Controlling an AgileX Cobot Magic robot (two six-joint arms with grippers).
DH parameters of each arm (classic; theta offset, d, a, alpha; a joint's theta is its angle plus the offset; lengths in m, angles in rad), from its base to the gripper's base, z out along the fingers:
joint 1: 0 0.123 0 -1.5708
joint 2: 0.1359 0 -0.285 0
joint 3: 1.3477 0 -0.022 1.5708
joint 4: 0 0.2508 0 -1.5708
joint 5: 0 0 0.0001 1.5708
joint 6: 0 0.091 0 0
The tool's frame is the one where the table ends.
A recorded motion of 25 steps. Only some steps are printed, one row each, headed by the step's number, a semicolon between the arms.
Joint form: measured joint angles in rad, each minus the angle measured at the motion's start. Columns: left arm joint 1, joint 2, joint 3, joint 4, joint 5, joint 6; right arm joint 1, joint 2, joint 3, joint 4, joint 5, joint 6.
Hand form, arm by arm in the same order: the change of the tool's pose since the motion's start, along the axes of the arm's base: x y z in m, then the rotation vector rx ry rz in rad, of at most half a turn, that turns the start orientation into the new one. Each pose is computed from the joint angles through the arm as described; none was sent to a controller.
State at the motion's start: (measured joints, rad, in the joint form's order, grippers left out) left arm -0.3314 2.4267 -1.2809 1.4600 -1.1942 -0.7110; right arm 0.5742 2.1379 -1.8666 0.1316 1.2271 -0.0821
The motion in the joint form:
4: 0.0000 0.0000 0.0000 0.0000 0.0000 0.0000; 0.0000 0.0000 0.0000 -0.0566 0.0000 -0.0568
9: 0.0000 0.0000 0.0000 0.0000 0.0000 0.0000; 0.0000 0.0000 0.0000 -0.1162 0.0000 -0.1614
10: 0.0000 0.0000 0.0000 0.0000 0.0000 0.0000; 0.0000 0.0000 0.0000 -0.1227 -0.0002 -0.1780
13: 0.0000 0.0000 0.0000 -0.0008 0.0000 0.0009; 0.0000 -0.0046 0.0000 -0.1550 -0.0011 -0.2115
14: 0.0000 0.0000 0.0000 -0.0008 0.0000 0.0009; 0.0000 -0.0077 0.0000 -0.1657 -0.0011 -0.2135
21: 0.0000 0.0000 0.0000 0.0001 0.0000 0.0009; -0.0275 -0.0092 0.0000 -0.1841 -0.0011 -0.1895
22: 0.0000 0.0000 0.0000 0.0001 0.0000 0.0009; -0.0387 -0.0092 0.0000 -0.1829 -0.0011 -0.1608
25: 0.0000 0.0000 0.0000 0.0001 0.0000 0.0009; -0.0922 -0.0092 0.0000 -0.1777 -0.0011 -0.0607
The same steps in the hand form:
4: 0.0000 0.0000 0.0000 0.0000 0.0000 0.0000; 0.0025 -0.0041 -0.0005 -0.0513 -0.0398 0.0662
9: 0.0000 0.0000 0.0000 0.0000 0.0000 0.0000; 0.0053 -0.0084 -0.0007 -0.1112 -0.0853 0.1803
10: 0.0000 0.0000 0.0000 0.0000 0.0000 0.0000; 0.0056 -0.0089 -0.0007 -0.1183 -0.0908 0.1979
13: 0.0001 0.0000 0.0000 -0.0004 -0.0007 0.0005; 0.0068 -0.0114 0.0014 -0.1474 -0.1149 0.2367
14: 0.0001 0.0000 0.0000 -0.0004 -0.0007 0.0005; 0.0070 -0.0124 0.0028 -0.1556 -0.1227 0.2404
21: 0.0000 0.0000 0.0000 0.0000 -0.0009 -0.0003; 0.0142 -0.0243 0.0035 -0.1700 -0.1271 0.1926
22: 0.0000 0.0000 0.0000 0.0000 -0.0009 -0.0003; 0.0167 -0.0285 0.0035 -0.1664 -0.1223 0.1528
25: 0.0000 0.0000 0.0000 0.0000 -0.0009 -0.0003; 0.0279 -0.0492 0.0035 -0.1531 -0.1040 -0.0003

